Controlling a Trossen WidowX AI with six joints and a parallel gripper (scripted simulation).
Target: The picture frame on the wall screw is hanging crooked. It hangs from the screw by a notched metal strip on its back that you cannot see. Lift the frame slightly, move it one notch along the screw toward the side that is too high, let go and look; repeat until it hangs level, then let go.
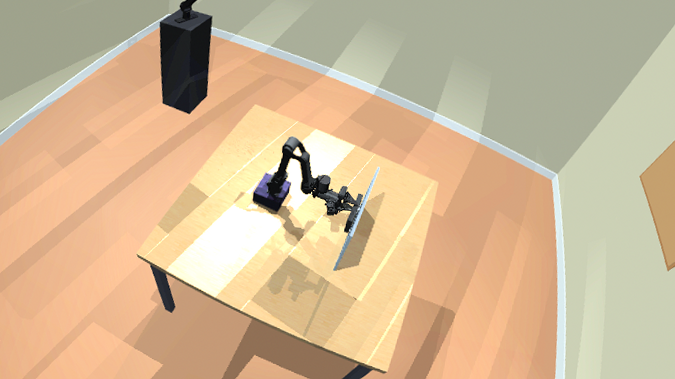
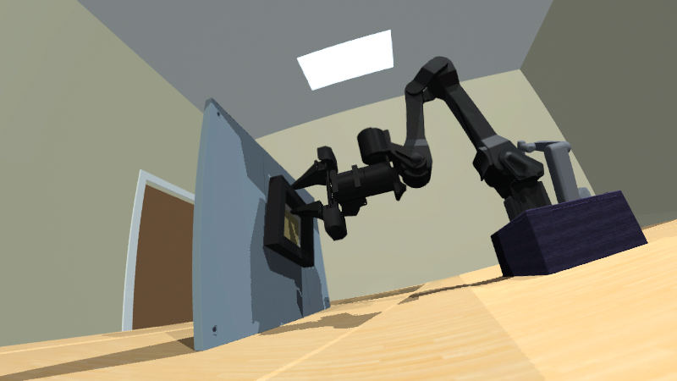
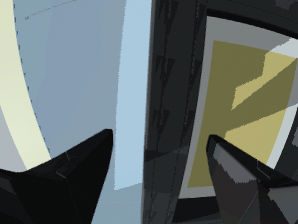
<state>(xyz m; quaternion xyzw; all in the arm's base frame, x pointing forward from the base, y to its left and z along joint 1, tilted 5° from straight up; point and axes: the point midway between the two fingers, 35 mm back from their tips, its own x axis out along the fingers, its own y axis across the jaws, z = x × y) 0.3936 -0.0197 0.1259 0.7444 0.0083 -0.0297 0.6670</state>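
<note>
Right now my gripper tip is 50 mm above the picture frame and 10 mm short of it. Round my gripper tip: wall panel: 70 mm below, 20 mm ahead.
</note>
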